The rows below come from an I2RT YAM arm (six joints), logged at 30 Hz.
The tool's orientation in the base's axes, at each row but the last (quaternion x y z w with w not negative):
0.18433, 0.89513, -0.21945, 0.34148
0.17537, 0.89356, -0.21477, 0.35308
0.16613, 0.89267, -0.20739, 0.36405
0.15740, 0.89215, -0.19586, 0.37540
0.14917, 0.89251, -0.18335, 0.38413
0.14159, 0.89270, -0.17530, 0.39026
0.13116, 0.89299, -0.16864, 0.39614
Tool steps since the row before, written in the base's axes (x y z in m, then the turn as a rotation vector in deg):
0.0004, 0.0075, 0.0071, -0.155, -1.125, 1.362
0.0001, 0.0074, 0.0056, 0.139, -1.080, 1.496
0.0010, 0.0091, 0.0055, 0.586, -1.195, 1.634
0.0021, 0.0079, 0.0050, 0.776, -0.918, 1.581
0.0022, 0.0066, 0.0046, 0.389, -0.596, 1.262
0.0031, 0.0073, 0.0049, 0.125, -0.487, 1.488
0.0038, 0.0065, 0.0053, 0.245, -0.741, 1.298
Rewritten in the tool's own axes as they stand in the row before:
-0.0038, 0.0046, -0.0084, -1.037, -1.378, -0.412
-0.0028, 0.0049, -0.0074, -1.327, -1.238, -0.359
-0.0033, 0.0069, -0.0075, -1.747, -1.171, -0.133
-0.0040, 0.0066, -0.0056, -1.798, -0.836, -0.113
-0.0040, 0.0058, -0.0045, -1.266, -0.639, -0.296
-0.0048, 0.0068, -0.0042, -1.249, -0.690, -0.656
-0.0058, 0.0063, -0.0034, -1.210, -0.839, -0.354

